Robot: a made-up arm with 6 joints. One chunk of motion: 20 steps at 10 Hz.
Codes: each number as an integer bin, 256 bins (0 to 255) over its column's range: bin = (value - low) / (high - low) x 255, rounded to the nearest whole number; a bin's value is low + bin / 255 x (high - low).
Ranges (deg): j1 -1.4..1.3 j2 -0.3..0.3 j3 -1.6..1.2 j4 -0.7..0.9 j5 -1.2..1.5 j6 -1..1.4
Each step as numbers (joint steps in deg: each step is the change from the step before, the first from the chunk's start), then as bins.
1 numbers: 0.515 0.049 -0.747 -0.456 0.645 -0.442
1 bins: 181 148 78 39 174 59
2 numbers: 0.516 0.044 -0.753 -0.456 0.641 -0.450
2 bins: 181 146 77 39 174 58
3 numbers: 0.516 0.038 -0.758 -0.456 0.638 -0.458
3 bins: 181 144 77 39 174 58
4 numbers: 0.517 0.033 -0.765 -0.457 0.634 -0.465
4 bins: 181 142 76 39 173 57
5 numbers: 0.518 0.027 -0.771 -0.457 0.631 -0.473
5 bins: 181 139 75 39 173 56
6 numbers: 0.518 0.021 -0.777 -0.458 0.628 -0.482
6 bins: 181 136 75 39 173 55
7 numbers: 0.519 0.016 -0.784 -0.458 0.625 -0.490
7 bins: 181 134 74 39 172 54
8 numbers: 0.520 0.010 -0.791 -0.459 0.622 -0.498
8 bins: 181 132 74 38 172 53
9 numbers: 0.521 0.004 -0.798 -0.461 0.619 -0.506
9 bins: 181 129 73 38 172 52
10 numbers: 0.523 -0.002 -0.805 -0.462 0.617 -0.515
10 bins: 182 127 72 38 172 52
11 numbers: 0.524 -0.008 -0.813 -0.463 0.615 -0.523
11 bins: 182 124 72 38 171 51
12 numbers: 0.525 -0.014 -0.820 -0.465 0.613 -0.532
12 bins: 182 122 71 37 171 50
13 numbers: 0.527 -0.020 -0.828 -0.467 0.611 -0.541
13 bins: 182 119 70 37 171 49
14 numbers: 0.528 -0.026 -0.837 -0.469 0.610 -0.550
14 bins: 182 116 69 37 171 48
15 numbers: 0.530 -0.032 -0.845 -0.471 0.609 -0.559
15 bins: 182 114 69 36 171 47
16 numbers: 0.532 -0.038 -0.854 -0.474 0.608 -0.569
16 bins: 182 111 68 36 171 46
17 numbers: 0.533 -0.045 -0.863 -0.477 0.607 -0.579
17 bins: 183 108 67 36 171 45
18 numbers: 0.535 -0.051 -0.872 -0.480 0.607 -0.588
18 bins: 183 106 66 35 171 44
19 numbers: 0.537 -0.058 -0.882 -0.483 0.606 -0.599
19 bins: 183 103 65 35 171 43
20 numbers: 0.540 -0.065 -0.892 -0.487 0.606 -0.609
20 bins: 183 100 64 34 171 42
